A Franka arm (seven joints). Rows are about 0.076 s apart.
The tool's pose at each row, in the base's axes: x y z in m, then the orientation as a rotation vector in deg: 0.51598, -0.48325, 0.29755, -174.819, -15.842, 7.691; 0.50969, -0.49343, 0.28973, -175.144, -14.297, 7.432; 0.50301, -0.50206, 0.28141, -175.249, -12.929, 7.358; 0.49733, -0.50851, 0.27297, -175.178, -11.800, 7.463; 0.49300, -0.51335, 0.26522, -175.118, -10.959, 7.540; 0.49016, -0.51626, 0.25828, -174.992, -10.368, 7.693; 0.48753, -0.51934, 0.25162, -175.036, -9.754, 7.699; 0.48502, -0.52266, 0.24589, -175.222, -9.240, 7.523; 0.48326, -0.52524, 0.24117, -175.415, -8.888, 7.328
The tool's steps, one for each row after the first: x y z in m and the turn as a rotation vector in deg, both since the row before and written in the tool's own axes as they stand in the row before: -0.00739, 0.00952, 0.00768, -0.154, 0.199, 1.021; -0.00734, 0.00809, 0.00831, 0.036, 0.083, 0.890; -0.00590, 0.00621, 0.00847, 0.179, -0.033, 0.726; -0.00432, 0.00484, 0.00776, 0.136, -0.024, 0.541; -0.00262, 0.00310, 0.00694, 0.177, -0.079, 0.376; -0.00242, 0.00331, 0.00663, 0.008, 0.013, 0.401; -0.00239, 0.00350, 0.00568, -0.142, 0.125, 0.343; -0.00164, 0.00276, 0.00466, -0.163, 0.132, 0.237
